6 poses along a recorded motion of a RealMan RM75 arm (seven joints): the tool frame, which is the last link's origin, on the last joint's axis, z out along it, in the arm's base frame.
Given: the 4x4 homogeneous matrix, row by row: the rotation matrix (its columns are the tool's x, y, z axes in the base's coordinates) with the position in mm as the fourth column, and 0 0 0 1 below. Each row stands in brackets.
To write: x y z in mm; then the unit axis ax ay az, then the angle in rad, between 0 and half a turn. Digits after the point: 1 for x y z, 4 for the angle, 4 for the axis.
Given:
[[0.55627, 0.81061, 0.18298, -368.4], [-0.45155, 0.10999, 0.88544, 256.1], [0.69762, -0.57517, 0.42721, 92.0], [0, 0, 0, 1]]
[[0.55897, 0.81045, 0.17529, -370.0], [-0.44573, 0.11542, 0.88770, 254.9], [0.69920, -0.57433, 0.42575, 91.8], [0, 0, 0, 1]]
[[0.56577, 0.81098, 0.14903, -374.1], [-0.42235, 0.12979, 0.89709, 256.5], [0.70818, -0.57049, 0.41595, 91.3], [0, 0, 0, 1]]
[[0.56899, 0.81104, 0.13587, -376.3], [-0.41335, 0.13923, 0.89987, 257.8], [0.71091, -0.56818, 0.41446, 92.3], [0, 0, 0, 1]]
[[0.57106, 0.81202, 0.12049, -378.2], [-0.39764, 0.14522, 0.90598, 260.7], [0.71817, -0.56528, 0.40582, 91.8], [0, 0, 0, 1]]
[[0.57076, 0.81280, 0.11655, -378.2], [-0.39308, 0.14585, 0.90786, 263.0], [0.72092, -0.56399, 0.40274, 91.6], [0, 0, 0, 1]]
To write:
-368.4, 256.1, 92.0, -0.7311, -0.2576, -0.6318, 1.5240
-370.0, 254.9, 91.8, -0.7319, -0.2623, -0.6289, 1.5207
-374.1, 256.5, 91.3, -0.7349, -0.2800, -0.6176, 1.5150
-376.3, 257.8, 92.3, -0.7354, -0.2881, -0.6133, 1.5094
-378.2, 260.7, 91.8, -0.7370, -0.2994, -0.6060, 1.5097
-378.2, 263.0, 91.6, -0.7372, -0.3027, -0.6040, 1.5111

